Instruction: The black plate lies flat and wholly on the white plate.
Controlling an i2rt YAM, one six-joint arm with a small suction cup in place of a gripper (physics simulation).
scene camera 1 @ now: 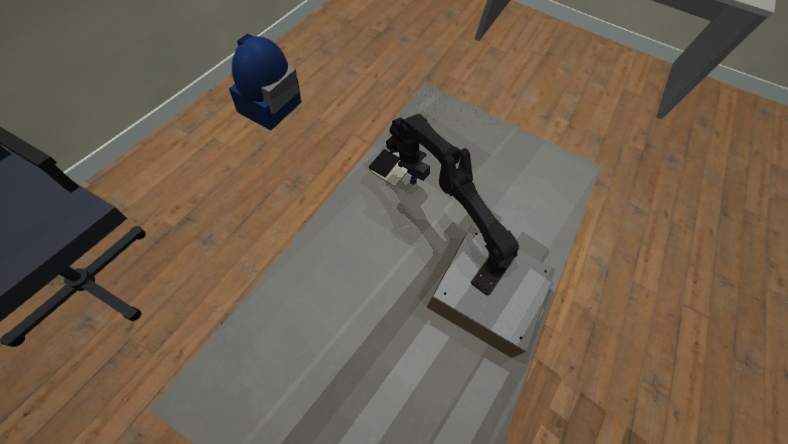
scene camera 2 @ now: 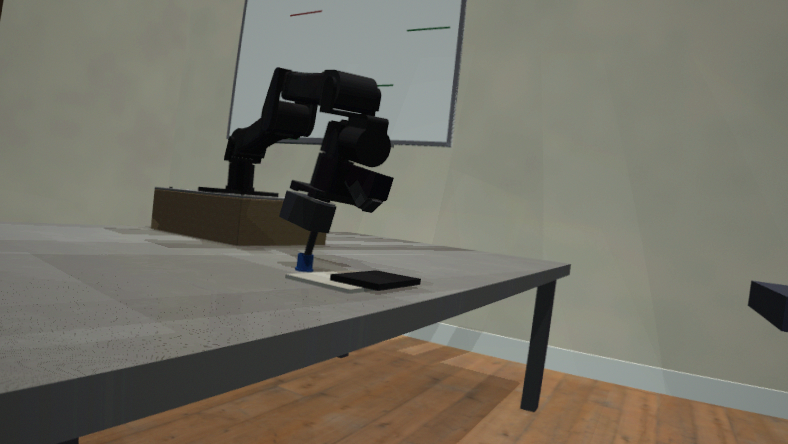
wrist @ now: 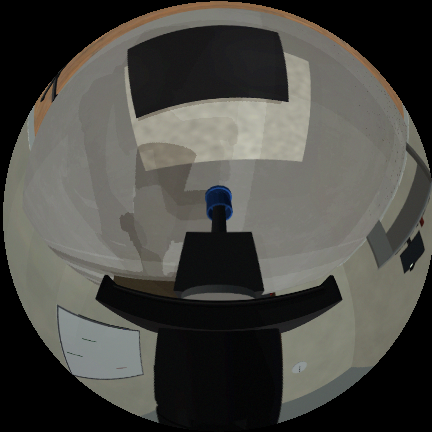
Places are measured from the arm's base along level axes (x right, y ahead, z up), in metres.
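Pixels of known places: hand, tool point: (scene camera 1: 413, 183) (wrist: 218, 193); arm's base, link origin: (scene camera 1: 493, 268) (scene camera 2: 239, 194).
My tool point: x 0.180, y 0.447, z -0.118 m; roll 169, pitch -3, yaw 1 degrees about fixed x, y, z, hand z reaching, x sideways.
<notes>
For each thing: its middle in the pictures, then the offset to it from my tool point. Level surfaces: height alone.
- black plate, body centre: (wrist: 205, 56) (scene camera 2: 377, 279) (scene camera 1: 384, 162) dx -0.012, dy +0.146, dz +0.018 m
- white plate, body centre: (wrist: 222, 96) (scene camera 2: 351, 280) (scene camera 1: 393, 167) dx +0.001, dy +0.108, dz +0.011 m
- grey table, surface height: dz +0.008 m
The black plate (scene camera 1: 384, 163) (scene camera 2: 376, 279) (wrist: 207, 65) lies partly on the white plate (scene camera 1: 395, 177) (scene camera 2: 314, 279) (wrist: 225, 137) and reaches past its far edge in the wrist view, on the side toward the table's edge. A strip of white shows on the near side and a narrow one on the right. My suction gripper (scene camera 1: 413, 180) (scene camera 2: 304, 269) (wrist: 218, 190), a blue cup, is off with nothing on it. It is low over the table, beside the white plate's near edge and apart from the black plate. Whether the cup touches the table cannot be told.
The grey table (scene camera 1: 264, 330) (scene camera 2: 137, 308) bears the arm's box base (scene camera 1: 479, 325) (scene camera 2: 193, 217). A long table edge runs close past the plates. A dark chair (scene camera 1: 49, 215) and a blue object (scene camera 1: 259, 71) stand on the floor beyond the table.
</notes>
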